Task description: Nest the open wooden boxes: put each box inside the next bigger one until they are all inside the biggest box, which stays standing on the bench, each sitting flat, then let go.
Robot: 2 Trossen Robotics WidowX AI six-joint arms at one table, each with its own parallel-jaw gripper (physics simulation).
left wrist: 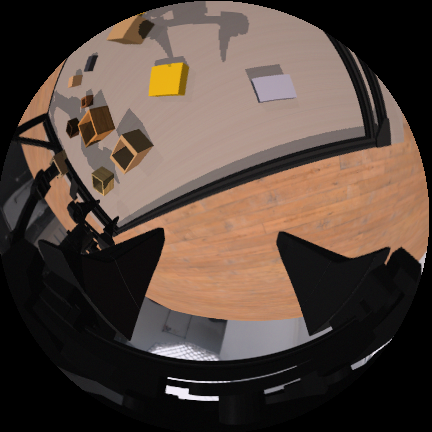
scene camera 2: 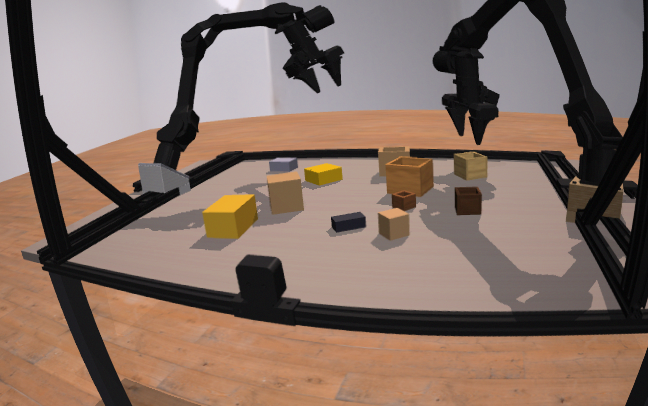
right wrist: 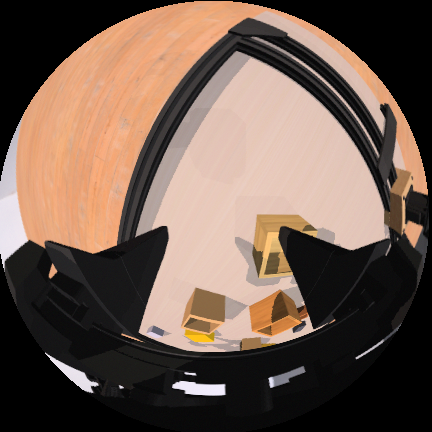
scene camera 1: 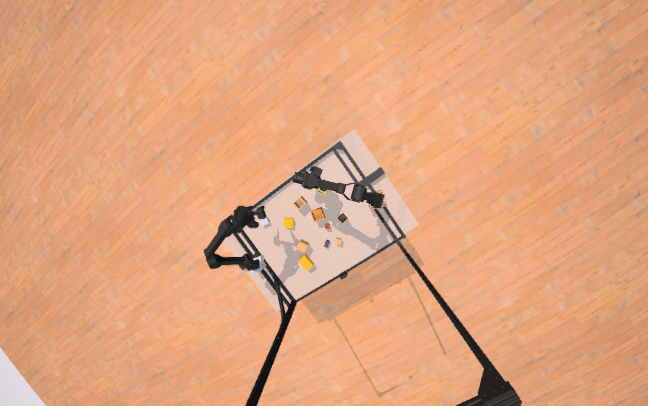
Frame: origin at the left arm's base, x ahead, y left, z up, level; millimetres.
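Seen in the pictures: left gripper, fingertip midpoint: (left wrist: 222,235) (scene camera 2: 329,89) (scene camera 1: 258,206); right gripper, fingertip midpoint: (left wrist: 108,208) (scene camera 2: 469,140) (right wrist: 225,232); left arm's base at its link origin: (scene camera 2: 163,169) (scene camera 1: 255,264); right arm's base at its link origin: (left wrist: 54,168) (scene camera 2: 597,183) (scene camera 1: 376,200).
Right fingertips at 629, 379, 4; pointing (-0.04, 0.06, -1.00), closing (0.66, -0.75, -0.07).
Pixels of each thing's middle, then the offset from my right fingertips to it, as dx, dy, dz.
- tall tan block at the middle of its body: (scene camera 2: 284,192) (right wrist: 249,347) (scene camera 1: 302,245) -263, -377, -37
- lavender block at the middle of its body: (left wrist: 273,88) (scene camera 2: 283,164) (right wrist: 154,331) -450, -127, -53
- dark bar at the middle of its body: (scene camera 2: 348,221) (right wrist: 298,326) -106, -429, -57
- small tan cube at the middle of its body: (scene camera 2: 393,223) -25, -436, -49
Five open boxes stand apart on the bench: an orange-brown one (scene camera 1: 318,214) (scene camera 2: 413,181) (left wrist: 103,121), the largest-looking; a tan one (scene camera 1: 300,202) (left wrist: 139,139) (right wrist: 206,302) behind it in scene camera 2; a pale yellowish one (scene camera 2: 466,167) (left wrist: 103,174) (right wrist: 282,221); a dark brown one (scene camera 1: 342,218) (scene camera 2: 468,203); and a small reddish one (scene camera 1: 327,226) (scene camera 2: 401,202). My left gripper (scene camera 2: 329,89) (left wrist: 222,235) is open and empty, high above the back of the bench. My right gripper (scene camera 2: 470,140) (right wrist: 225,232) is open and empty, above and behind the pale box.
A tall tan block (scene camera 1: 302,245) (scene camera 2: 286,195), whose top I cannot judge, stands near two yellow blocks (scene camera 2: 227,218) (scene camera 2: 324,174). A lavender block (scene camera 2: 283,164), a dark bar (scene camera 2: 348,222) and a small tan cube (scene camera 2: 393,224) lie around. Black rails (scene camera 2: 400,320) edge the bench.
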